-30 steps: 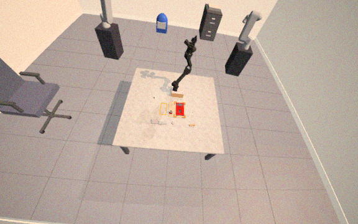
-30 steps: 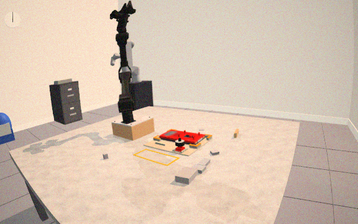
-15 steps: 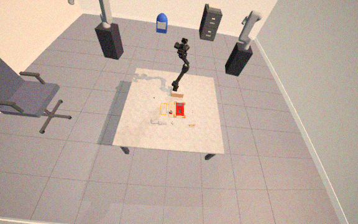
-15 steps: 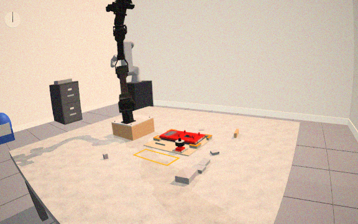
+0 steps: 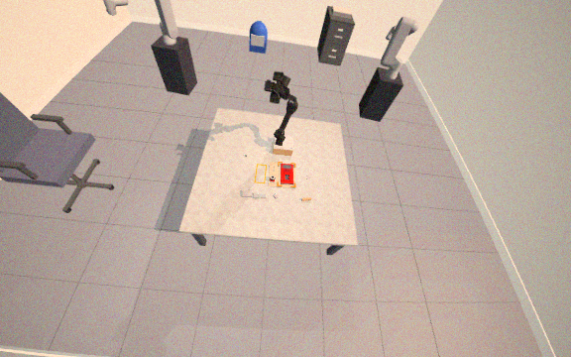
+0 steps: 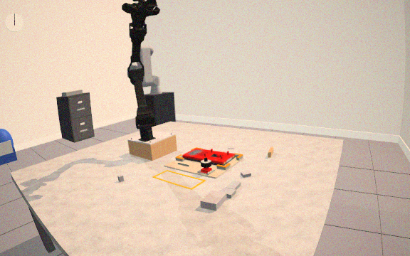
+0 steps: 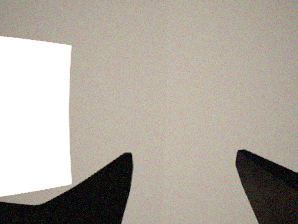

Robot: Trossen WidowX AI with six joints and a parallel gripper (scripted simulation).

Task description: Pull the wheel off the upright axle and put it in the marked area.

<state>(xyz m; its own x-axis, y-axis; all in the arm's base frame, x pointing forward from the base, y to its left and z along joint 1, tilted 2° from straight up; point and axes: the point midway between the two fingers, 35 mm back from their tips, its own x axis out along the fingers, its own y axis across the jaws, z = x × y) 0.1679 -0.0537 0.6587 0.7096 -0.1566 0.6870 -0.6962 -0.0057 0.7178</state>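
Right now the wheel is 18 cm ahead of my gripper tip, 9 cm to the left of it and 73 cm below it.
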